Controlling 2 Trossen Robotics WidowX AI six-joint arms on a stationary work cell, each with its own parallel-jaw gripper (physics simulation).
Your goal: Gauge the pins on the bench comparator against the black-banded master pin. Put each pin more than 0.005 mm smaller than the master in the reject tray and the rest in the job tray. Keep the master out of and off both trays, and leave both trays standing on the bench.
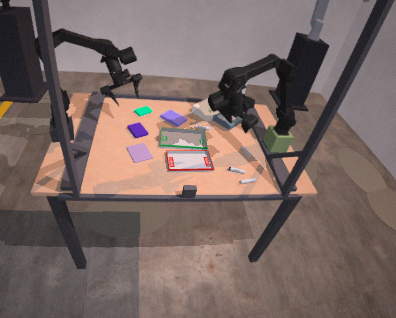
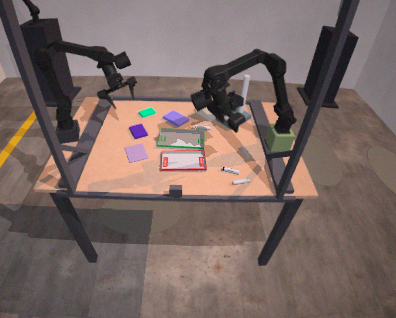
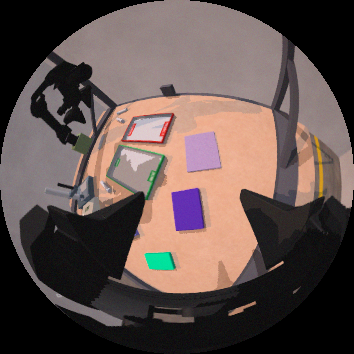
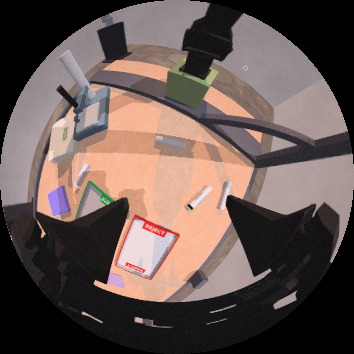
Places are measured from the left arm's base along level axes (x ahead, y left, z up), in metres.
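Where they show: left gripper, fingertip midpoint: [image 1: 128,102] [image 2: 124,104] [image 3: 194,195]; right gripper, fingertip midpoint: [image 1: 238,128] [image 2: 229,127] [image 3: 87,114] [image 4: 177,201]; left arm's base, origin of the base link: [image 2: 66,126]; right arm's base, origin of the base link: [image 1: 281,131] [image 2: 282,129] [image 3: 75,140] [image 4: 195,69].
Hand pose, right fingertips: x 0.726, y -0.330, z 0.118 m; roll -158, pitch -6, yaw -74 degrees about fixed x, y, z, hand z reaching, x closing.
Note:
Things, the pixels of their centre, and the offset from my right fingertips. "spot": a spot on its surface instead.
- black-banded master pin, body centre: [image 4: 199,197] [image 2: 230,170] [image 1: 236,170] 0.175 m down, 0.001 m back, 0.082 m right
- red reject tray, body centre: [image 4: 142,252] [image 3: 145,127] [image 1: 189,160] [image 2: 183,160] 0.175 m down, 0.192 m back, 0.021 m left
- plain pin, body centre: [image 4: 224,195] [image 2: 241,181] [image 1: 248,180] 0.175 m down, 0.020 m ahead, 0.155 m right
- green job tray, body centre: [image 4: 93,226] [image 3: 130,167] [image 1: 183,138] [image 2: 181,138] 0.175 m down, 0.165 m back, 0.176 m left
- comparator, surface spot: [image 4: 92,112] spot: 0.144 m down, 0.141 m ahead, 0.266 m left
- cream display box, surface spot: [image 4: 62,140] spot: 0.145 m down, 0.044 m ahead, 0.358 m left
- green block, body centre: [image 3: 158,260] [image 1: 143,111] [image 2: 147,112] 0.177 m down, 0.304 m back, 0.454 m left
- blue-violet block, body centre: [image 4: 57,201] [image 1: 173,117] [image 2: 175,118] 0.174 m down, 0.158 m back, 0.359 m left
- dark purple block, body centre: [image 3: 187,209] [image 1: 137,130] [image 2: 138,131] 0.176 m down, 0.369 m back, 0.287 m left
- lilac square, surface spot: [image 1: 139,152] spot: 0.180 m down, 0.396 m back, 0.126 m left
The black-banded master pin [image 1: 236,170] [image 2: 230,170] [image 4: 199,198] lies right of the red reject tray [image 1: 190,170] [image 2: 183,170] [image 3: 145,142] [image 4: 154,229]. A plain pin [image 1: 248,181] [image 2: 241,182] [image 4: 225,195] lies beside it; another pin [image 1: 247,152] [image 2: 244,152] [image 4: 171,142] lies farther back. One pin [image 1: 202,128] [image 2: 202,128] [image 3: 106,186] [image 4: 82,175] lies behind the green job tray [image 1: 183,147] [image 2: 181,147] [image 3: 142,151] [image 4: 106,200]. Both trays look empty. My right gripper [image 1: 245,125] [image 2: 233,123] [image 4: 177,201] is open above the bench, partly hiding the comparator [image 1: 227,120] [image 4: 92,112]. My left gripper [image 1: 128,100] [image 2: 124,102] [image 3: 194,195] is open at the back left.
A cream display box [image 1: 202,109] [image 4: 62,140] stands beside the comparator. A green block [image 1: 143,111], a blue-violet block [image 1: 173,118], a dark purple block [image 1: 138,130] and a lilac square [image 1: 139,152] lie left of or behind the trays. Frame posts rise at the sides.

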